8 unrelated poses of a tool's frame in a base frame.
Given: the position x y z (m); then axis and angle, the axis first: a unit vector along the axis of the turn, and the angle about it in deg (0 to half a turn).
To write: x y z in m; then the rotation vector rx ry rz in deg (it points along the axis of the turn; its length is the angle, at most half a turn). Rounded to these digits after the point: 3 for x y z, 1 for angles.
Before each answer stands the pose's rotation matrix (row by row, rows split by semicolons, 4 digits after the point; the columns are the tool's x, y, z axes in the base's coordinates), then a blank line. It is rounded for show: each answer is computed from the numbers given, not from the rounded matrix.
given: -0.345 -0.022 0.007 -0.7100 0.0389 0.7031 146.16
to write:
0.0922 -0.4421 -0.8922; 0.3410 -0.8278 0.4455; -0.9355 -0.3453 0.0744

-0.345 -0.022 0.007 -103.8 5.7 102.8
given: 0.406 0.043 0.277 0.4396 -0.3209 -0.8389 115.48
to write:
-0.1538 0.5556 -0.8171; -0.9591 -0.2829 -0.0118; -0.2377 0.7819 0.5763

0.406 0.043 0.277 50.8 -37.1 -96.9
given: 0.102 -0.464 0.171 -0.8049 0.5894 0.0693 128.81
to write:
0.4271 -0.8257 0.3685; -0.7177 -0.0617 0.6936; -0.5500 -0.5607 -0.6189

0.102 -0.464 0.171 -103.7 75.9 8.9
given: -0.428 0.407 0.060 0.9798 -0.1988 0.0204 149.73
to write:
0.9256 -0.3733 -0.0630; -0.3527 -0.7900 -0.5015; 0.1375 0.4863 -0.8629

-0.428 0.407 0.060 146.7 -29.8 3.1
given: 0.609 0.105 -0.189 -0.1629 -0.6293 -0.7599 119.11
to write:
-0.4470 0.8163 -0.3658; -0.5115 0.1022 0.8532; 0.7338 0.5685 0.3719

0.609 0.105 -0.189 -19.4 -75.0 -90.5
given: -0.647 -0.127 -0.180 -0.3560 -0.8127 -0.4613 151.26
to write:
-0.6390 0.7648 -0.0826; 0.3212 0.3628 0.8748; 0.6990 0.5324 -0.4774

-0.647 -0.127 -0.180 -53.8 -122.9 -69.8
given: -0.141 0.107 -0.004 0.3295 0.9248 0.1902 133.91
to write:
-0.5097 0.3790 0.7724; 0.6531 0.7549 0.0605; -0.5601 0.5353 -0.6323

-0.141 0.107 -0.004 44.1 123.8 25.5
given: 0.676 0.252 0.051 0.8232 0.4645 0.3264 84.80
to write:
0.7069 0.0227 0.7069; 0.6728 0.2868 -0.6820; -0.2182 0.9577 0.1875

0.676 0.252 0.051 69.8 39.4 27.7
